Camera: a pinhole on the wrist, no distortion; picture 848 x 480 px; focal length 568.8 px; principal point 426.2 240.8 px. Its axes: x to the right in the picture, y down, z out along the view. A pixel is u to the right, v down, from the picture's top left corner.
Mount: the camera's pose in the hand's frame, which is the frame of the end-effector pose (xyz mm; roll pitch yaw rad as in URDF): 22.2 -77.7 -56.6 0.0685 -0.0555 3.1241
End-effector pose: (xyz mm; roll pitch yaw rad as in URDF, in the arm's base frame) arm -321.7 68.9 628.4 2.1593 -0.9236 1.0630
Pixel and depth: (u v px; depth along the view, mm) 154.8 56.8 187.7
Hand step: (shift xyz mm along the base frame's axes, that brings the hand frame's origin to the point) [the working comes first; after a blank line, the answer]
In the camera's frame: -89.6 -60.7 187.7

149.3 67.8 54.6
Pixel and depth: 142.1 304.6 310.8
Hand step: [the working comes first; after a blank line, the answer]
In the camera's frame: -155.2 34.9 310.8

274.1 178.1 25.1
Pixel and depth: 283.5 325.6 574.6
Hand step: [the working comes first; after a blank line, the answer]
In the camera's frame: -144.2 85.7 574.6

521.2 202.9 -78.1
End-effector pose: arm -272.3 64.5 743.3 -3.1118 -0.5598 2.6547
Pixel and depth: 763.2 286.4 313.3
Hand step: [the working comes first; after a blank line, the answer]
In the camera's frame: 185.6 25.1 313.3

-55.6 -68.2 -302.0
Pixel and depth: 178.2 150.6 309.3
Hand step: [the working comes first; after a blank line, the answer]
In the camera's frame: -134.9 -49.0 309.3

-251.9 113.7 -110.7
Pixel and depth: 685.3 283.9 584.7
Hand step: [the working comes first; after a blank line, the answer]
In the camera's frame: 266.3 44.3 584.7

-139.7 -32.4 -570.7
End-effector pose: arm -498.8 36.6 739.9 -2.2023 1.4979 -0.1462
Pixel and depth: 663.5 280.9 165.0
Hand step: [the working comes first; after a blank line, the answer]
In the camera's frame: 68.8 11.6 165.0

13.0 135.7 36.9
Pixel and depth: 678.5 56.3 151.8
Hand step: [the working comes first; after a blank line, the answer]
In the camera's frame: 67.3 -49.2 151.8

-31.6 92.4 32.6
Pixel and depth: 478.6 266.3 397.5
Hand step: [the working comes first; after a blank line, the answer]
In the camera's frame: 36.6 17.8 397.5

-98.7 334.6 -18.6
